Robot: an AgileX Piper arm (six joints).
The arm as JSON. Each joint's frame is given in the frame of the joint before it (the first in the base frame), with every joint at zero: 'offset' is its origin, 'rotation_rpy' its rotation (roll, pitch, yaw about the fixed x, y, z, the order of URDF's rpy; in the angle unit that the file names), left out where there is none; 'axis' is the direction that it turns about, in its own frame. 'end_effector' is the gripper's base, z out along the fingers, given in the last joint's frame.
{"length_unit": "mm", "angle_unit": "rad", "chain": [
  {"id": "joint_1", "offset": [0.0, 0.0, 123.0], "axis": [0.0, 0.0, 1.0]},
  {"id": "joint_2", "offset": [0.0, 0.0, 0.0], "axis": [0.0, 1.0, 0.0]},
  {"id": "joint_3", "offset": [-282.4, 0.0, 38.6], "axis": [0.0, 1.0, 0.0]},
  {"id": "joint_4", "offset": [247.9, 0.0, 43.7], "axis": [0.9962, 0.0, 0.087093]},
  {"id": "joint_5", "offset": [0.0, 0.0, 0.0], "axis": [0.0, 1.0, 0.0]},
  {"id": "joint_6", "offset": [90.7, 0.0, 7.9], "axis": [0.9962, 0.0, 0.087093]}
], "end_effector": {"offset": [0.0, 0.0, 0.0], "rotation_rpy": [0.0, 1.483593, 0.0]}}
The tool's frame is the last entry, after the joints.
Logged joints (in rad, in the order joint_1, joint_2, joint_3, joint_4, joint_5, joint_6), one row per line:
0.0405, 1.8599, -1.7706, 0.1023, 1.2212, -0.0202
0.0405, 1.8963, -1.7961, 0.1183, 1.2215, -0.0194
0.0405, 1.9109, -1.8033, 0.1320, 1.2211, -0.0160
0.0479, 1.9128, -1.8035, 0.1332, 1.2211, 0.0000
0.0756, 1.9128, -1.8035, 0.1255, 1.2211, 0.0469
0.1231, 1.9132, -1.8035, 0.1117, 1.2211, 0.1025
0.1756, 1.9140, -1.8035, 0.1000, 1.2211, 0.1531
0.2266, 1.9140, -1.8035, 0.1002, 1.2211, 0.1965
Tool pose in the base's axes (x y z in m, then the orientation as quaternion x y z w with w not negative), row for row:
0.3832, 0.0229, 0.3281, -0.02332, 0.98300, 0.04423, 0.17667
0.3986, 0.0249, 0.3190, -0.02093, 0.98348, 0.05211, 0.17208
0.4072, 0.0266, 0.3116, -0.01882, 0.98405, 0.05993, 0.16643
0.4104, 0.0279, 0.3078, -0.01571, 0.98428, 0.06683, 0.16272
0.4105, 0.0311, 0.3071, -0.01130, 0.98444, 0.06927, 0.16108
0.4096, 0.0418, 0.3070, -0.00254, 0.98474, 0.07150, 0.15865
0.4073, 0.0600, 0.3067, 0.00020, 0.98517, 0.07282, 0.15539
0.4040, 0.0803, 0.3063, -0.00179, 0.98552, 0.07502, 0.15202
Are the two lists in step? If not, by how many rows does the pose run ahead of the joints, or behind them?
The pose runs 1 row behind the joints: the pose in row i belongs to the joints in row i - 1.
